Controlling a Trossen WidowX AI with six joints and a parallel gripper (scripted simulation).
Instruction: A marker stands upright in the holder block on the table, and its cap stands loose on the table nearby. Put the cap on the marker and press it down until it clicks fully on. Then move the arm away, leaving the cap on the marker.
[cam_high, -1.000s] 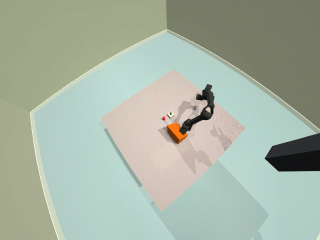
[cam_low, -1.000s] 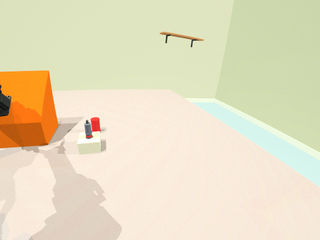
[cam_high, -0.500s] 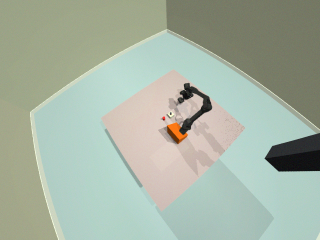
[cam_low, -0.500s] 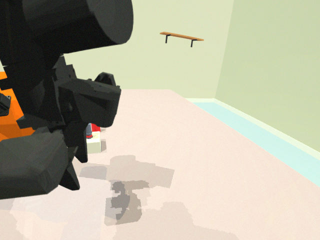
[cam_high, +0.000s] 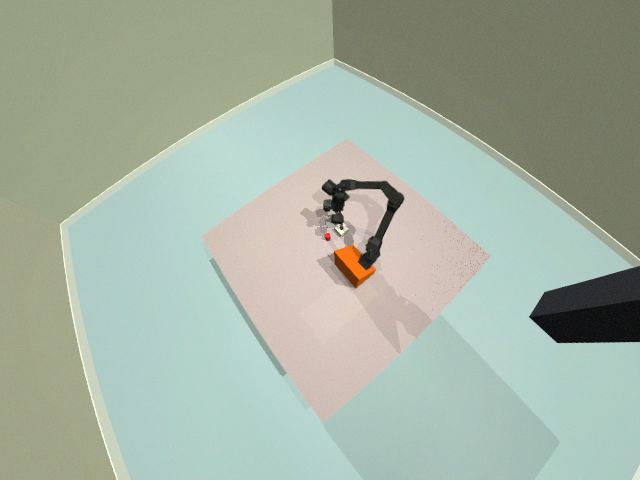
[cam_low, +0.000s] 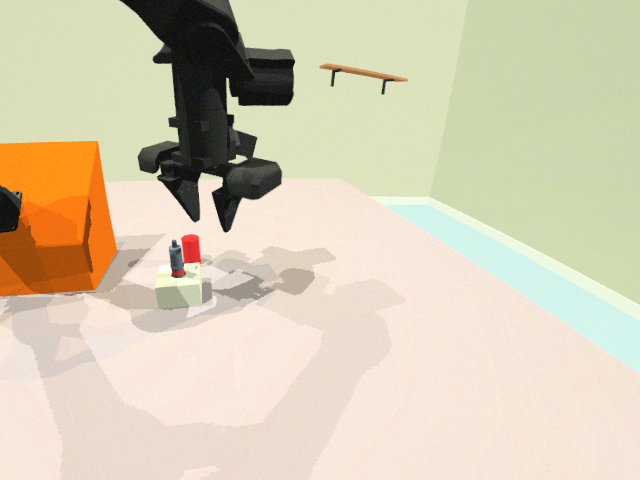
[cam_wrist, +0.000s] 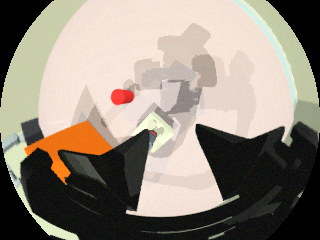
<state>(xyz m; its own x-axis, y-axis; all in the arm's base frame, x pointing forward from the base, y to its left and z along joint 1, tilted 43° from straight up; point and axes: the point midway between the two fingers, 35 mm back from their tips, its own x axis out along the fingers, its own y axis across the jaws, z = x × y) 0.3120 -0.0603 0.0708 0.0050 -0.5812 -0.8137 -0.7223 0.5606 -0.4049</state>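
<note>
Right now my gripper tip is 3 cm past the red cap, 10 cm to the right of it and 8 cm above it. From my gripper tip the other things lie so: pale holder block (5 cm behind, 9 cm below).
</note>
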